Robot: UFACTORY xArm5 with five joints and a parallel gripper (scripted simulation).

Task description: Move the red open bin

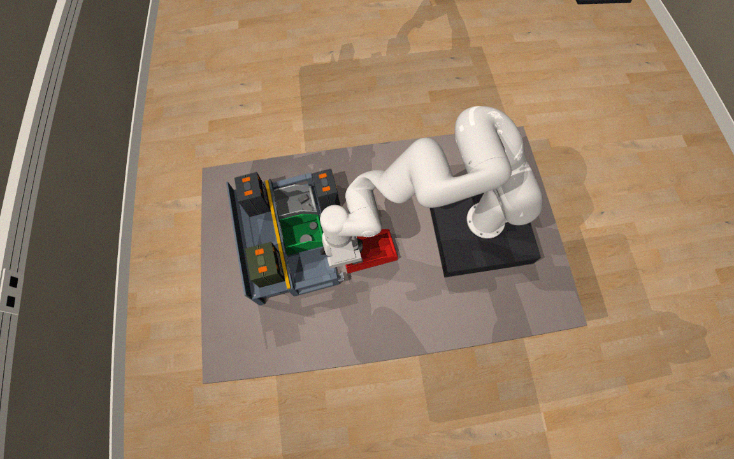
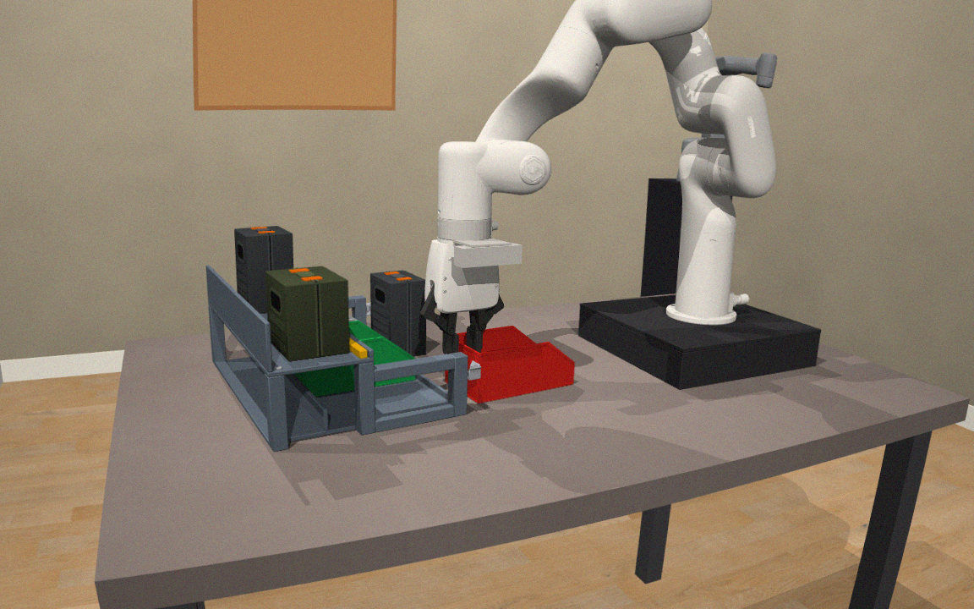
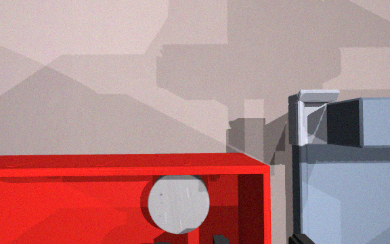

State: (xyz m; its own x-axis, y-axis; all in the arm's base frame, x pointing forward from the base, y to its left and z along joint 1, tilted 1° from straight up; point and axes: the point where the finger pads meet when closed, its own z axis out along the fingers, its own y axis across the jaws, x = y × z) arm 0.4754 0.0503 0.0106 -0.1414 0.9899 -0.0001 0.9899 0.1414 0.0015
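Right now my hand is 4 cm past the grey disc, 2 cm to the right of it and 6 cm above it. The rest, counted from my hand: red open bin 8 cm behind, 1 cm to the right, 4 cm below; then green bin 15 cm ahead, 9 cm to the right, 3 cm below; then grey shelf 17 cm ahead, 9 cm to the right, 1 cm below.
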